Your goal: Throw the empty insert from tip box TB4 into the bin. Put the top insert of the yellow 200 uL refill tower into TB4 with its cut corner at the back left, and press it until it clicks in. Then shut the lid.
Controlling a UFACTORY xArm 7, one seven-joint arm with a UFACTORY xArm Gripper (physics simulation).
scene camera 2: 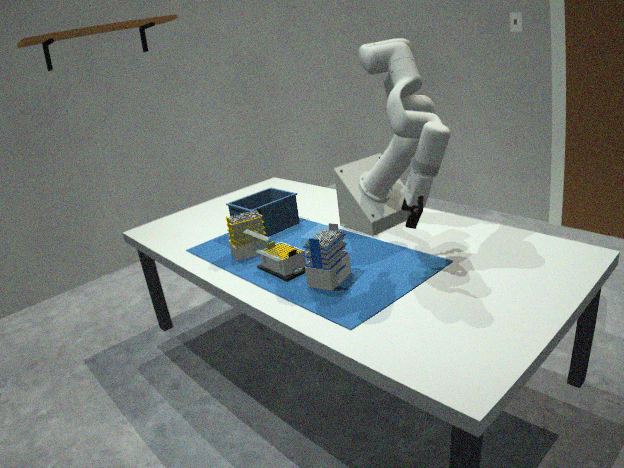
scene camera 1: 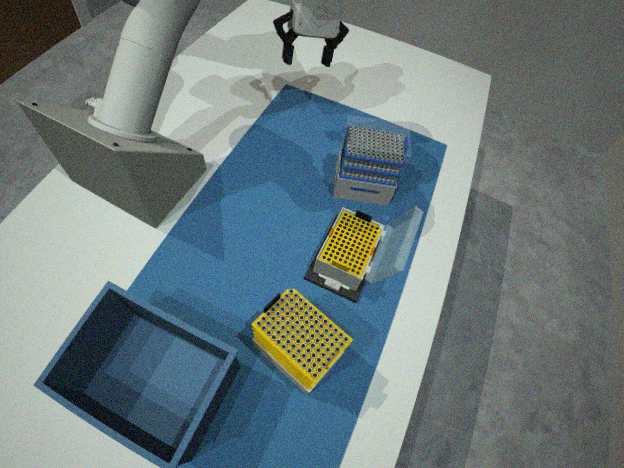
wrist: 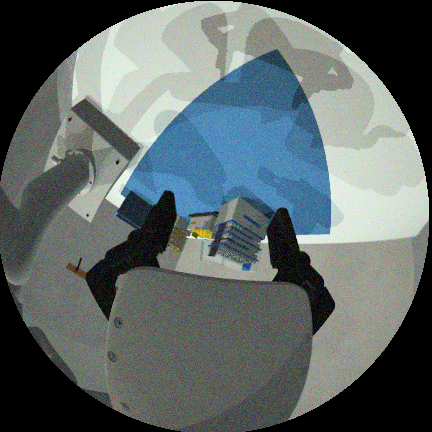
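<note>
My gripper (scene camera 1: 306, 63) (scene camera 2: 412, 221) (wrist: 224, 210) is open and empty, in the air beyond the mat's far end in scene view 1. The open tip box TB4 (scene camera 1: 337, 275) (scene camera 2: 282, 265) stands mid-mat on a dark base. Its yellow insert (scene camera 1: 350, 242) (scene camera 2: 284, 250) (wrist: 202, 233) shows dark, empty holes. The clear lid (scene camera 1: 405, 244) (scene camera 2: 257, 234) stands open at the box's side. The yellow refill tower (scene camera 1: 302, 335) (scene camera 2: 245, 234) (wrist: 176, 237) stands turned beside it; its top insert holds tips. The bin (scene camera 1: 171, 319) (scene camera 2: 282, 214) (wrist: 134, 210) is dark blue and open-topped.
A blue refill tower (scene camera 1: 372, 161) (scene camera 2: 327, 261) (wrist: 240, 230) stands on the other side of TB4, nearer the gripper. The blue mat (scene camera 1: 252, 216) (scene camera 2: 388, 261) (wrist: 240, 140) lies under the box and towers. The arm's angled base (scene camera 1: 126, 176) (scene camera 2: 352, 201) is beside the mat.
</note>
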